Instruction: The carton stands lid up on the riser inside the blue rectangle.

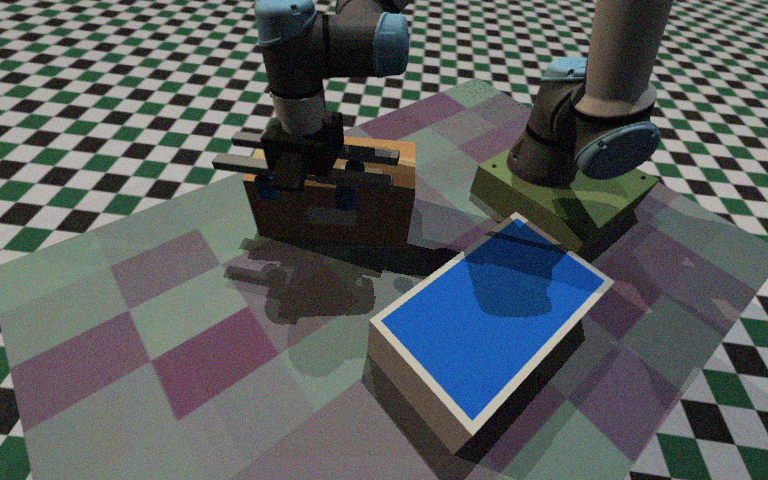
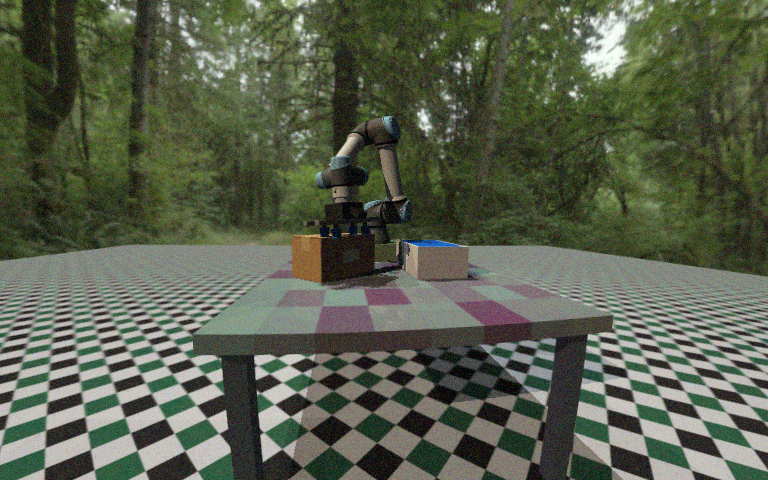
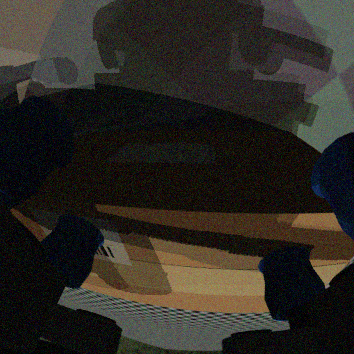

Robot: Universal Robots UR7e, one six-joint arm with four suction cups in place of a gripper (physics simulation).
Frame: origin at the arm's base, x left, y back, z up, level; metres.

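Seen in the pictures: hand at its tool point: (image 1: 312, 185) (image 2: 345, 236) (image 3: 186, 211); arm's base at its link origin: (image 1: 540, 165) (image 2: 376, 243).
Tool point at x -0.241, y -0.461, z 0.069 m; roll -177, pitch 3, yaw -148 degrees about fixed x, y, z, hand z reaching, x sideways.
Note:
Pixels of each thing's top centre, then the offset from my tool point to it. Level surfaces: height alone.
- brown carton at its top centre: (image 3: 152, 276) (image 1: 335, 159) (image 2: 336, 234) dx -0.027, dy +0.078, dz +0.000 m
- white barcode label at its top centre: (image 3: 94, 248) dx +0.025, dy +0.082, dz +0.000 m
- riser at its top centre: (image 1: 498, 299) (image 2: 428, 242) dx +0.365, dy +0.063, dz -0.034 m
- blue rectangle at its top centre: (image 1: 498, 299) (image 2: 428, 242) dx +0.365, dy +0.063, dz -0.034 m
- table at its surface level: dz -0.154 m
The brown carton (image 1: 334, 224) (image 2: 332, 257) (image 3: 211, 274) stands lid up on the table, to the left of the riser. A white barcode label (image 3: 112, 251) lies on its lid. My suction gripper (image 1: 306, 183) (image 2: 344, 230) is over the carton's front top edge, with its blue cups at or just above the lid. I cannot tell whether they touch, and nothing is lifted. The riser (image 1: 411, 376) (image 2: 436, 262) carries the blue rectangle (image 1: 477, 324) (image 2: 430, 243), framed in white. Nothing stands on it.
The arm's base (image 1: 558, 143) stands on a green plate (image 1: 520, 195) at the back right, just behind the riser. The table (image 2: 392, 329) has patchwork squares; its far edge runs close behind the carton. A checkered floor lies below.

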